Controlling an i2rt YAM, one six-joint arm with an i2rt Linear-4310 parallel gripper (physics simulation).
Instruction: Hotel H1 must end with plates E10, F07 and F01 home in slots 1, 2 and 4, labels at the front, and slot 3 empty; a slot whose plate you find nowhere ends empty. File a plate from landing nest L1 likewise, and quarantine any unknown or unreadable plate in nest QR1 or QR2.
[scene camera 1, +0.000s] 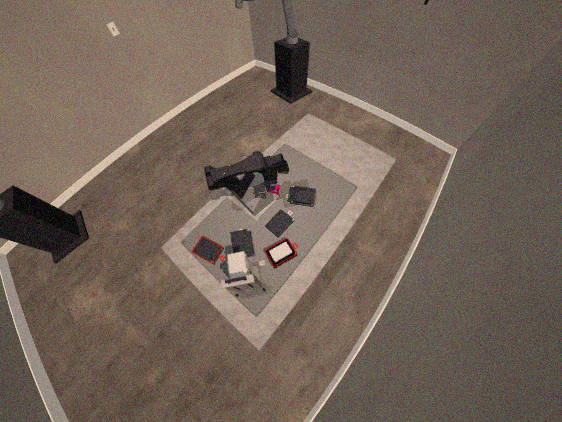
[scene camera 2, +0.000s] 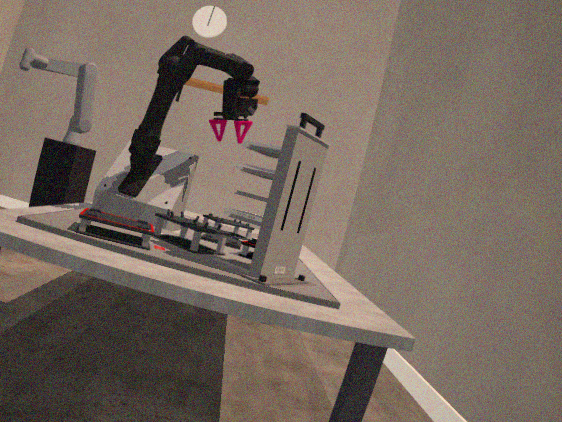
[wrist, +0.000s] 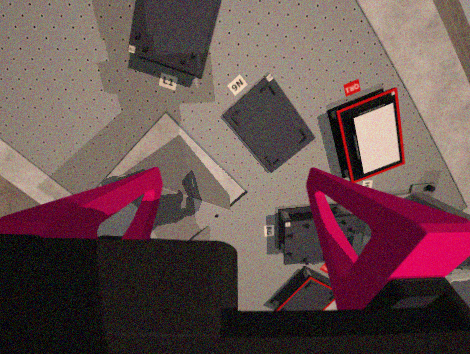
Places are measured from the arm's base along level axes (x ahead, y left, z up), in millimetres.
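Pixels of known places: gripper, fingertip midpoint: (scene camera 1: 276, 186) (scene camera 2: 229, 142) (wrist: 234, 175); arm's base, origin of the base link: (scene camera 1: 245, 184) (scene camera 2: 140, 174).
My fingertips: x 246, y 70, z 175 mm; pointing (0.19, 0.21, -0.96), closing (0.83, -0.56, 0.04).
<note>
Ahead of a thing's pixels: the offset from my fingertips to its top centre. "pt": to the spot under its first point.
My gripper (scene camera 1: 274, 189) (scene camera 2: 230, 141) (wrist: 234, 175) is open and empty, high above the mat. Hotel H1 (scene camera 2: 299, 200) stands upright at the mat's right end, with its shelves facing left; whether they hold plates is unclear. A white rectangular plate-like panel @(dx +231, dy -182, dz -260 mm) (scene camera 1: 281, 252) (wrist: 378, 139) lies on red-rimmed nest QR1 @(pt dx +185, dy -197, dz -274 mm) (wrist: 354, 157). Dark landing nest L1 @(dx +33, dy +200, dz -255 mm) (scene camera 1: 302, 196) (wrist: 172, 35) shows no light plate; a dark one cannot be ruled out. Red-rimmed nest QR2 @(dx -90, dy -522, dz -269 mm) (scene camera 1: 207, 250) (scene camera 2: 117, 220) shows a dark top. Plate names E10, F07 and F01 are not readable.
A dark nest @(dx +71, dy -51, dz -297 mm) (scene camera 1: 279, 223) (wrist: 267, 124) labelled N6 lies between L1 and QR1. Another dark nest @(dx +31, dy -326, dz -239 mm) (scene camera 1: 242, 241) (wrist: 302, 245), label apparently RG, is beside the hotel and QR2. The arm's pale angular base (scene camera 2: 125, 202) stands at the mat's edge. A second arm stands beyond the table.
</note>
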